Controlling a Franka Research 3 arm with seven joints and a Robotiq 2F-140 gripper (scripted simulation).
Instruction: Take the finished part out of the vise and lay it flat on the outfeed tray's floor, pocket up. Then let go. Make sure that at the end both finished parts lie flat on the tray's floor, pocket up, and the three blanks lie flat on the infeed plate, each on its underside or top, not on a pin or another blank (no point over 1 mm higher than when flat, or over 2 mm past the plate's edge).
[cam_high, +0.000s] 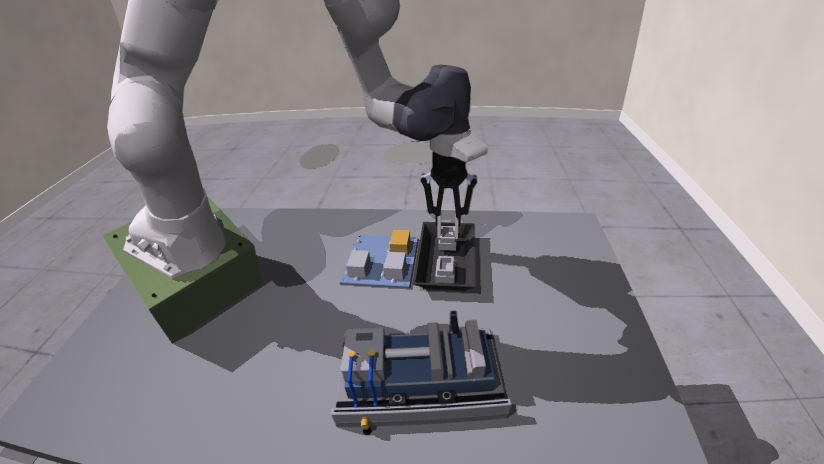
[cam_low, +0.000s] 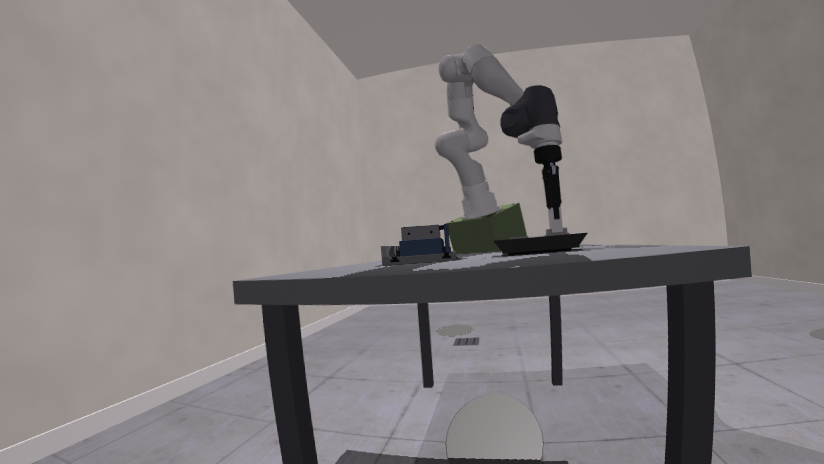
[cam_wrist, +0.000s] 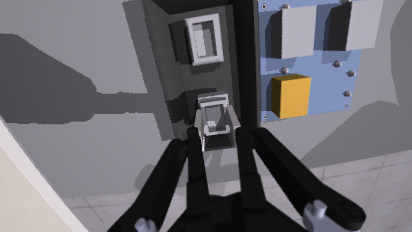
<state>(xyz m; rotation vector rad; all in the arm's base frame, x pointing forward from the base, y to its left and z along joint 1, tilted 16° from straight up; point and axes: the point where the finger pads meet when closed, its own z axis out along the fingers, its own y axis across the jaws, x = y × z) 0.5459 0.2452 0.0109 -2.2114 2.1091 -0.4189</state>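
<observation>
Now: the orange block 120 mm behind my hand, 10 mm to the right of it and 60 mm below it. From my hand the other things lie so: blue fixture plate (170 mm behind, 60 mm to the right, 80 mm below); vise (20 mm behind, 380 mm to the right, 40 mm below).
</observation>
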